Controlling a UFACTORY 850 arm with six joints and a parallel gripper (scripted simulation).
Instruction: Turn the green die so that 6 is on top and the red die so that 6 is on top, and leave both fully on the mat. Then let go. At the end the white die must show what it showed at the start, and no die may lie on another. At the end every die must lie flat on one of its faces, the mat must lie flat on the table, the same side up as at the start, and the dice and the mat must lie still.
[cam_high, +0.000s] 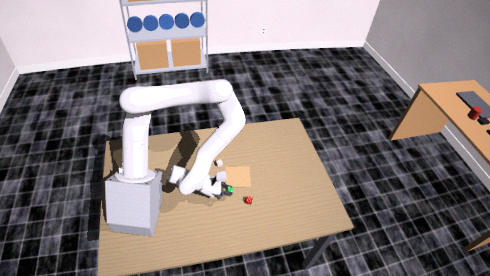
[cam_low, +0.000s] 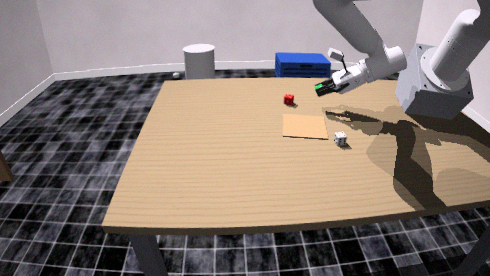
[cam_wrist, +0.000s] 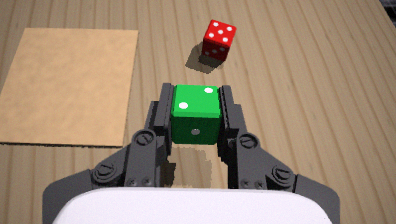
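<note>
Now: hand 10 cm short of the red die, 5 cm to the left of it and 6 cm above it. From my hand the other things lie so: tan mat 9 cm ahead, 12 cm to the left, 8 cm below; green die 1 cm ahead, 1 cm below; white die 1 cm ahead, 23 cm to the left, 6 cm below.
</note>
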